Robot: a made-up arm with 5 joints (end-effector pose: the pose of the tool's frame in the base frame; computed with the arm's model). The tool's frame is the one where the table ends. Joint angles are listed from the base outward.
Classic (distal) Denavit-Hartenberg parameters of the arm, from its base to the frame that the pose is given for. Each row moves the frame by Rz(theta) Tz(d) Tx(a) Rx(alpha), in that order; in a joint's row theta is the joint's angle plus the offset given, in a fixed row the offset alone. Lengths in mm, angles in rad.
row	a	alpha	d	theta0
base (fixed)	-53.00	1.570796	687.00	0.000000
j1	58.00	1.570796	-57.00	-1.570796
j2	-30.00	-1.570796	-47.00	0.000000
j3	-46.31	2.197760	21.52	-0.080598
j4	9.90	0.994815	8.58	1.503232
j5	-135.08	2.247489	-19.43	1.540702
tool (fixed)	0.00	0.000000	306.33	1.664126
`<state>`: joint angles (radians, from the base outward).
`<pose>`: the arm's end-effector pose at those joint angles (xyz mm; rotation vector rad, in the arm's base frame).
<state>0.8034 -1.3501 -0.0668 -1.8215 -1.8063</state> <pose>306.6 -204.1 645.9 -2.0551 0.5653 -2.1961</pose>
Working (the frame after each row of the table, in the pose's form):
after base (fixed): -53.0 0.0 687.0 1.5708 0.0000 0.0000
after j1: -11.3 57.0 646.7 2.9132 0.0000 -1.1761
after j2: 16.6 27.7 685.1 1.7574 1.5994 0.5270
after j3: 29.3 -21.7 682.4 -1.5387 -1.1647 1.2955
after j4: 20.8 -11.7 681.6 -0.5352 -0.6152 1.4689
after j5: 7.2 -139.7 636.2 1.4209 0.8981 1.2387

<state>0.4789 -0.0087 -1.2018 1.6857 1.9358</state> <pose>130.7 370.6 680.6 -0.8600 -2.2024 -1.3963</pose>
Working (the frame after each row of the table, in the pose's form):
after base (fixed): -53.0 0.0 687.0 1.5708 0.0000 0.0000
after j1: -26.3 57.0 635.5 2.6849 0.0000 -1.6312
after j2: 1.6 56.7 683.8 1.4031 0.8563 -0.8441
after j3: 35.0 35.1 715.8 -1.0438 0.8259 2.5889
after j4: 37.5 40.4 727.5 0.3450 -0.7241 0.1729
after j5: 131.6 93.4 811.0 -1.0274 2.0747 1.3191

